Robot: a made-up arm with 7 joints.
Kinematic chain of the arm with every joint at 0, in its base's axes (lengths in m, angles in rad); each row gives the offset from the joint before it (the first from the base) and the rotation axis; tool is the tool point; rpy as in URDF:
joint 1: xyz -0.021 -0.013 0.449 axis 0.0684 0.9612 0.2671
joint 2: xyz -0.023 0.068 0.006 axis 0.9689 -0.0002 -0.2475
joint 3: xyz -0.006 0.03 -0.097 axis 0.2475 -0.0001 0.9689
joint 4: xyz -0.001 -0.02 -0.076 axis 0.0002 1 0
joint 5: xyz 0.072 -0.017 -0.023 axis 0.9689 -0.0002 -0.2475
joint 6: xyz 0.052 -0.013 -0.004 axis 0.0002 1 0
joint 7: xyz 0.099 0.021 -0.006 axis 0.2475 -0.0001 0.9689
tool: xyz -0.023 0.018 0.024 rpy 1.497 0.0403 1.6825
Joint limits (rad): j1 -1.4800..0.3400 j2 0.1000..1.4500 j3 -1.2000..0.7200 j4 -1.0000..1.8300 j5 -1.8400..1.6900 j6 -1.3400..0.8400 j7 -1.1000..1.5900
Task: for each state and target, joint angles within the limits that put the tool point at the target. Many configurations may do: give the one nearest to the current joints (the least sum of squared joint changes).
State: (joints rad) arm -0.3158 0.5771 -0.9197 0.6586 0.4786 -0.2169 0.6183
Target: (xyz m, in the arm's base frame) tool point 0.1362 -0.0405 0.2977
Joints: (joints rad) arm -0.5949 0.4341 -0.7548 0.2070 0.3753 -0.3685 0.5592
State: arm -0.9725 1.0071 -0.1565 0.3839 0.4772 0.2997 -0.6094
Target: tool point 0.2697 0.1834 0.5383
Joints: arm -0.9859 1.1147 -0.0611 0.3643 0.4624 0.3118 -0.5954
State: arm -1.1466 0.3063 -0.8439 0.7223 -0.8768 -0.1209 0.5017
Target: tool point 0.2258 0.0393 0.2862
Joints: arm -0.7992 0.5451 -0.9261 0.5561 -0.8369 -0.3085 0.5294
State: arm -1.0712 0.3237 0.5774 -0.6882 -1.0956 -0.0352 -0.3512
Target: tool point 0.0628 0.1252 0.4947
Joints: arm -0.8344 0.1006 0.3642 -1.0000 -0.6584 -0.3936 -0.0881
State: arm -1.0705 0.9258 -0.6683 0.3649 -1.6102 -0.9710 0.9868
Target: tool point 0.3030 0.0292 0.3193
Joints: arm -1.1208 0.2750 -0.7815 0.8837 -1.8400 -0.3221 1.0918
